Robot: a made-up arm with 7 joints. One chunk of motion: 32 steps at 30 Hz.
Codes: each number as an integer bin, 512 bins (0 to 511) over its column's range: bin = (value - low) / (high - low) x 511, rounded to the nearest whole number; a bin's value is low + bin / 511 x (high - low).
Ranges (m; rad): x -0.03..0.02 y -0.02..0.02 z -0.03..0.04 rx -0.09..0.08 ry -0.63..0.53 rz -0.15..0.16
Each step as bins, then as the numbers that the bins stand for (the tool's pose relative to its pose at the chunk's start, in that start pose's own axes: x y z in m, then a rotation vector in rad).
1 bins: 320 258 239 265 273 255
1 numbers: 0.0013 0.0002 0.0027 -0.0018 -0.0103 0.0047
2 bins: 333 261 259 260 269 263
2 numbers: 0.0026 0.0004 0.0055 -0.0035 -0.0194 0.0095
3 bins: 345 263 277 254 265 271
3 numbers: 0.0038 0.0006 0.0079 -0.0055 -0.0284 0.0144
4 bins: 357 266 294 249 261 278
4 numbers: 0.0049 0.0008 0.0103 -0.0072 -0.0375 0.0186
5 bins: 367 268 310 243 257 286
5 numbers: 0.0059 0.0010 0.0125 -0.0092 -0.0466 0.0235
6 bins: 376 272 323 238 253 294
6 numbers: 0.0068 0.0013 0.0142 -0.0108 -0.0557 0.0284
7 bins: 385 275 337 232 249 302
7 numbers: 0.0077 0.0015 0.0162 -0.0128 -0.0648 0.0332
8 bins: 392 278 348 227 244 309
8 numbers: 0.0084 0.0018 0.0177 -0.0145 -0.0761 0.0375
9 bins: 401 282 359 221 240 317
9 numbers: 0.0092 0.0021 0.0192 -0.0165 -0.0852 0.0423
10 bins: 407 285 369 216 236 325
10 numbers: 0.0098 0.0023 0.0205 -0.0181 -0.0943 0.0472
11 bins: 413 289 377 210 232 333
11 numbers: 0.0104 0.0026 0.0216 -0.0201 -0.1033 0.0520
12 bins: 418 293 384 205 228 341
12 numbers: 0.0109 0.0029 0.0226 -0.0218 -0.1124 0.0569
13 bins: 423 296 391 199 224 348
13 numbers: 0.0114 0.0032 0.0236 -0.0238 -0.1215 0.0611
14 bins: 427 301 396 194 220 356
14 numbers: 0.0118 0.0036 0.0242 -0.0255 -0.1306 0.0660
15 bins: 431 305 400 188 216 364
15 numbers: 0.0122 0.0039 0.0248 -0.0275 -0.1397 0.0708
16 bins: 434 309 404 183 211 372
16 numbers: 0.0125 0.0042 0.0253 -0.0291 -0.1510 0.0757
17 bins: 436 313 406 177 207 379
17 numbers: 0.0127 0.0045 0.0256 -0.0311 -0.1601 0.0799
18 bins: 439 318 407 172 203 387
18 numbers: 0.0130 0.0049 0.0258 -0.0328 -0.1692 0.0848
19 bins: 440 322 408 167 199 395
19 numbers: 0.0131 0.0052 0.0259 -0.0344 -0.1783 0.0896
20 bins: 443 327 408 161 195 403
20 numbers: 0.0133 0.0056 0.0259 -0.0364 -0.1873 0.0945
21 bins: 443 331 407 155 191 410
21 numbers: 0.0133 0.0059 0.0258 -0.0384 -0.1964 0.0987
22 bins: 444 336 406 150 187 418
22 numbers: 0.0134 0.0063 0.0256 -0.0401 -0.2055 0.1036
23 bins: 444 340 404 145 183 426
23 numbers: 0.0134 0.0066 0.0253 -0.0418 -0.2146 0.1084
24 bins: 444 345 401 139 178 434
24 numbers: 0.0134 0.0070 0.0249 -0.0438 -0.2259 0.1133
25 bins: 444 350 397 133 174 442
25 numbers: 0.0134 0.0074 0.0244 -0.0458 -0.2350 0.1181
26 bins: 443 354 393 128 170 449
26 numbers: 0.0133 0.0077 0.0238 -0.0474 -0.2441 0.1224
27 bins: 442 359 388 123 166 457
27 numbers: 0.0132 0.0081 0.0232 -0.0491 -0.2532 0.1272
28 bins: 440 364 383 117 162 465
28 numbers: 0.0131 0.0085 0.0225 -0.0511 -0.2623 0.1321
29 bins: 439 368 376 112 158 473
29 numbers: 0.0130 0.0088 0.0215 -0.0527 -0.2713 0.1369
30 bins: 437 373 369 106 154 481
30 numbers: 0.0128 0.0092 0.0205 -0.0547 -0.2804 0.1418
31 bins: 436 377 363 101 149 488
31 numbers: 0.0127 0.0095 0.0197 -0.0564 -0.2918 0.1460
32 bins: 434 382 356 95 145 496
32 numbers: 0.0125 0.0099 0.0188 -0.0584 -0.3008 0.1509
